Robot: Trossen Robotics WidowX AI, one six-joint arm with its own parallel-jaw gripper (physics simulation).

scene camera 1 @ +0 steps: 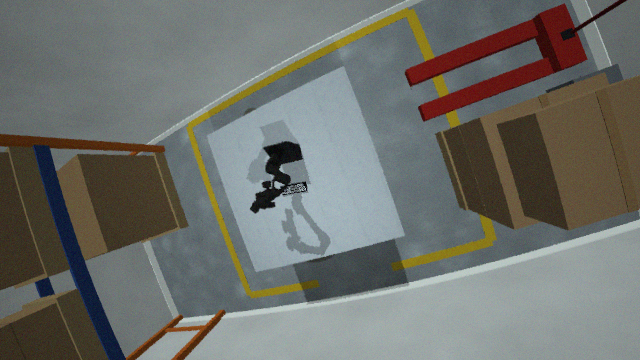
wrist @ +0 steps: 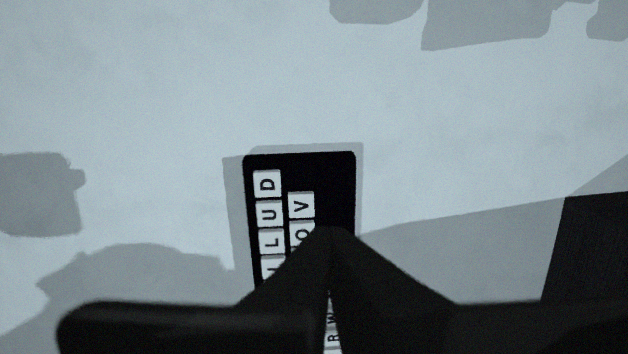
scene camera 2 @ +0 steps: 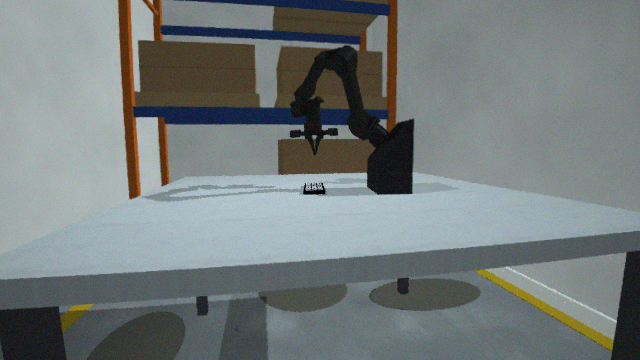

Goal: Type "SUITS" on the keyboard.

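Pixels of known places: gripper, between the fingertips: [wrist: 327,239] [scene camera 2: 315,155]; arm's base, origin of its link: [scene camera 1: 275,155] [scene camera 2: 384,141].
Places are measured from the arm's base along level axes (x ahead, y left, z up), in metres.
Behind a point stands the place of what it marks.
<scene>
The black keyboard [scene camera 1: 298,188] {x 0.272, y 0.013, z -0.156 m} [scene camera 2: 314,189] {x 0.276, y 0.061, z -0.160 m} [wrist: 336,185] {x 0.222, y -0.111, z -0.163 m} with white letter keys lies flat on the white table [scene camera 1: 350,200] {x 0.491, y 0.353, z -0.175 m} [scene camera 2: 320,225] {x 0.342, y 0.461, z -0.175 m} [wrist: 150,75] {x 0.320, y -0.203, z -0.175 m}. My gripper [scene camera 2: 315,153] {x 0.235, y -0.138, z -0.052 m} [wrist: 327,239] {x 0.235, y -0.138, z -0.052 m} is shut and empty, pointing down, with its tips clearly above the keyboard. In the wrist view the D key [wrist: 267,184] {x 0.264, y -0.123, z -0.157 m}, U key [wrist: 269,214] {x 0.268, y -0.103, z -0.157 m}, L key [wrist: 271,242] {x 0.272, y -0.083, z -0.157 m}, V key [wrist: 301,205] {x 0.247, y -0.105, z -0.157 m} and part of the O key [wrist: 301,234] {x 0.251, y -0.085, z -0.157 m} show beside the fingers. The W and R keys show in the gap between the fingers. The S and T keys do not show in the wrist view; the fingers cover much of the keyboard.
The arm's black base [scene camera 1: 285,152] {x 0.011, y 0.078, z 0.002 m} [scene camera 2: 392,162] {x 0.030, y 0.131, z -0.070 m} [wrist: 590,250] {x 0.051, y -0.028, z -0.139 m} stands on the table near the keyboard. Arm shadows fall across the table. Off the table are a shelf rack [scene camera 1: 75,250] [scene camera 2: 129,100] with cardboard boxes, a red pallet jack [scene camera 1: 565,42] and more boxes [scene camera 1: 575,165].
</scene>
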